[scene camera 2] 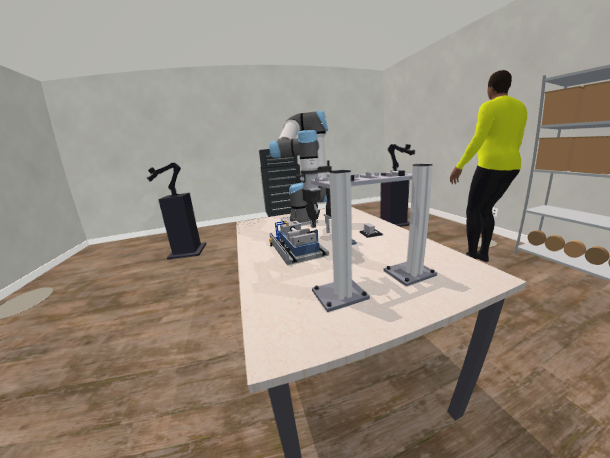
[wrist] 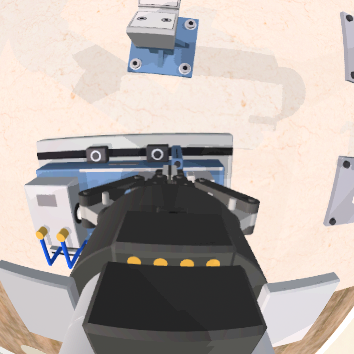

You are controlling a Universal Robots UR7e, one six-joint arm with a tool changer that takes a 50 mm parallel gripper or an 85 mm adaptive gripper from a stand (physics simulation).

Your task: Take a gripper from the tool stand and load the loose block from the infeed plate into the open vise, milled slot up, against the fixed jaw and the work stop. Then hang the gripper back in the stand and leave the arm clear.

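Pixels of known places: arm's base, link origin: [scene camera 2: 301, 219].
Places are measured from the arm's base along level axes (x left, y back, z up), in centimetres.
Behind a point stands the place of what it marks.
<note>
My gripper [scene camera 2: 314, 225] [wrist: 171, 174] is the adaptive one; its fingertips are together with no block between them. It hangs above the vise [scene camera 2: 306, 246] {x -7.0, y -55.9, z 3.8 cm} [wrist: 130, 165] {x -3.4, y -43.2, z 3.3 cm}, whose jaws are largely hidden behind it in the wrist view. The loose grey block [scene camera 2: 369, 227] {x 29.0, y -39.6, z 2.4 cm} sits on the dark infeed plate [scene camera 2: 377, 233] {x 32.9, y -40.9, z -0.9 cm} in the scene view; which way its slot faces is too small to tell. The infeed plate does not show in the wrist view. The tool stand [scene camera 2: 342, 240] {x -2.5, y -89.3, z 18.0 cm} has two grey posts and a raised rail. Another gripper [scene camera 2: 328, 222] hangs at the stand's far end.
A blue-based fixture [wrist: 163, 66] {x 10.1, y -45.0, z -0.7 cm} with a grey top stands beyond the vise in the wrist view. A white box [wrist: 50, 192] {x -7.1, y -34.0, z 7.8 cm} with yellow fittings and blue hoses is at the vise's left. A foot plate [wrist: 341, 192] {x -2.8, y -81.2, z -0.6 cm} is at the right. A person [scene camera 2: 501, 135] stands behind the table.
</note>
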